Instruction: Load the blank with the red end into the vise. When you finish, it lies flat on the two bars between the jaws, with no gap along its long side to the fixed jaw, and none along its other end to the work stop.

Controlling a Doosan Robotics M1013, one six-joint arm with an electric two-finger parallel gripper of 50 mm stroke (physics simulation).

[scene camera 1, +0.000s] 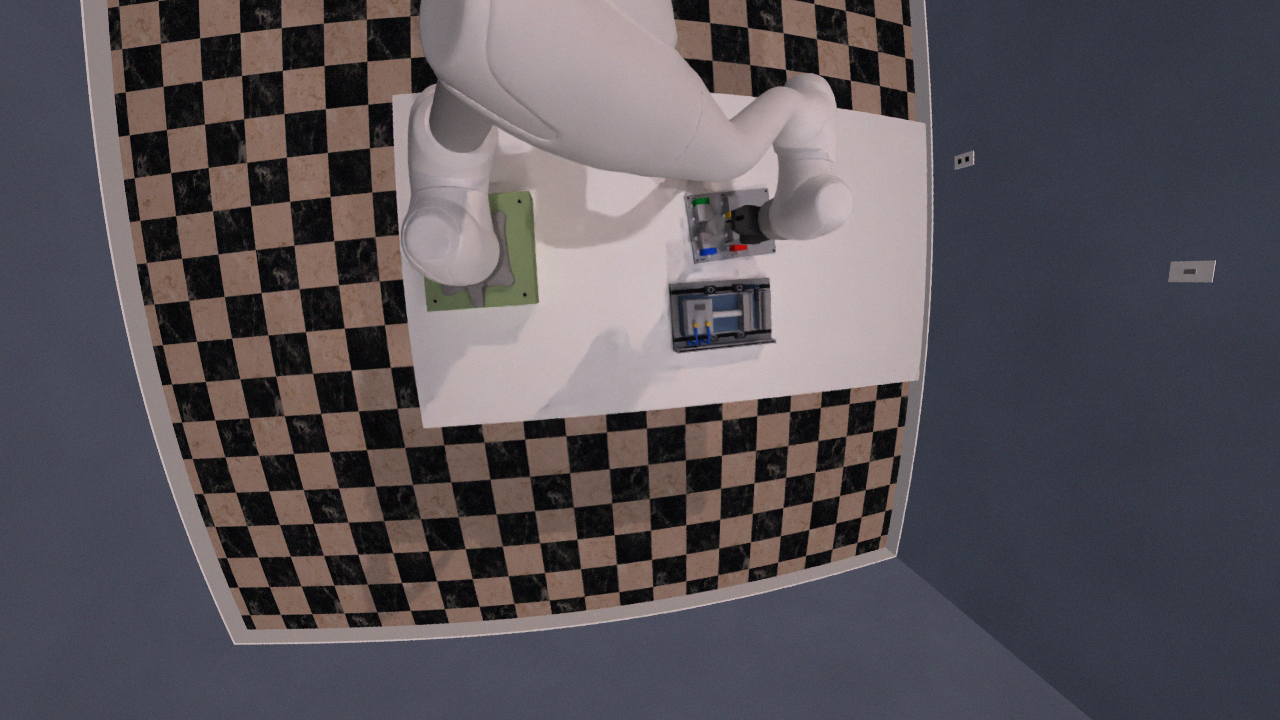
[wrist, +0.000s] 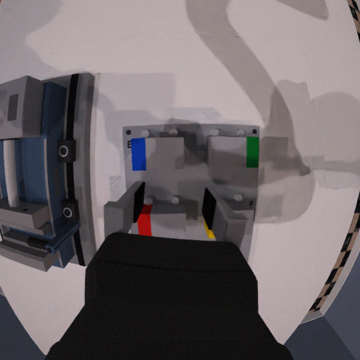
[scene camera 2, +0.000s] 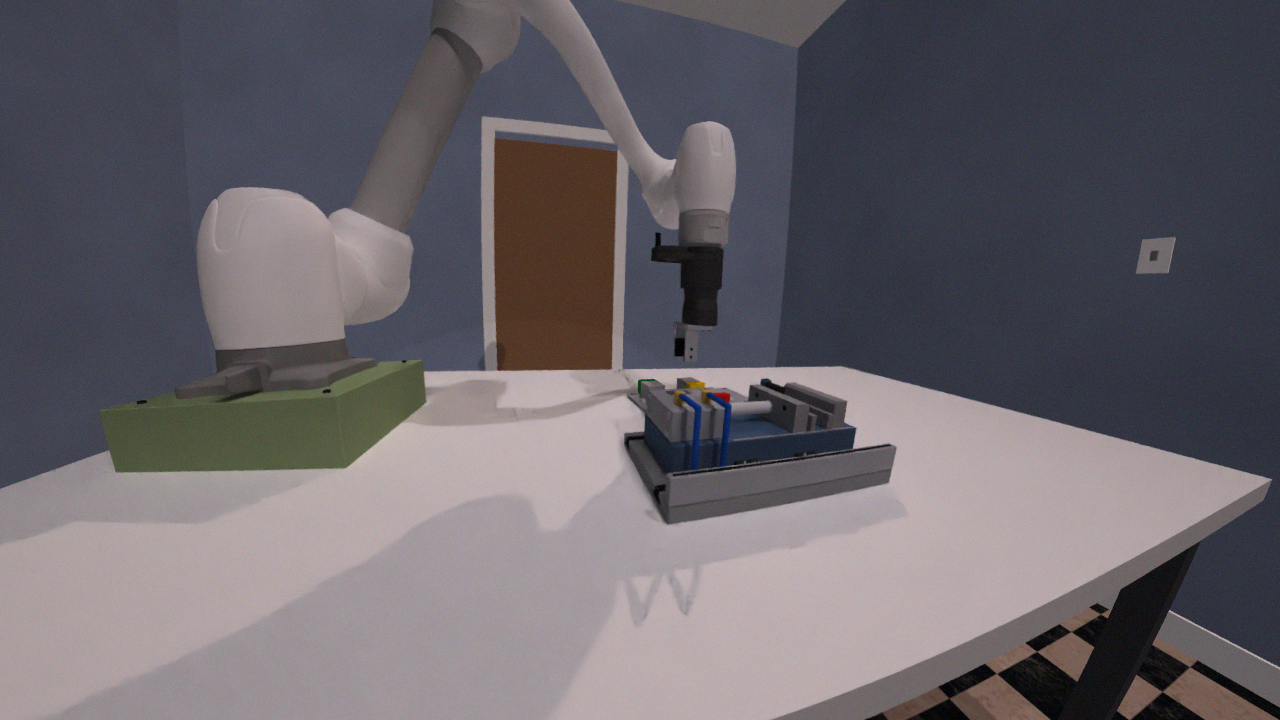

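Note:
The blank with the red end [scene camera 1: 738,248] [scene camera 2: 720,397] [wrist: 167,220] lies on the grey tray [wrist: 195,181]. In the wrist view its red end faces left, towards the vise, and its lower part is hidden by the gripper body. My gripper [scene camera 2: 686,344] [wrist: 173,197] is open and empty, pointing down above the tray. In the wrist view one finger shows left of the red end, the other over the yellow-ended blank. The vise [scene camera 1: 675,313] [scene camera 2: 760,488] [wrist: 56,102] stands beside the tray, with no blank visible between its jaws.
The blank with the blue end [wrist: 162,153] and the blank with the green end [wrist: 227,153] lie on the tray's other row. The blank with the yellow end [wrist: 209,230] is partly hidden by a finger. Blue rods [scene camera 1: 702,334] [scene camera 2: 709,434] stick out at the vise. Pins stand on the tray.

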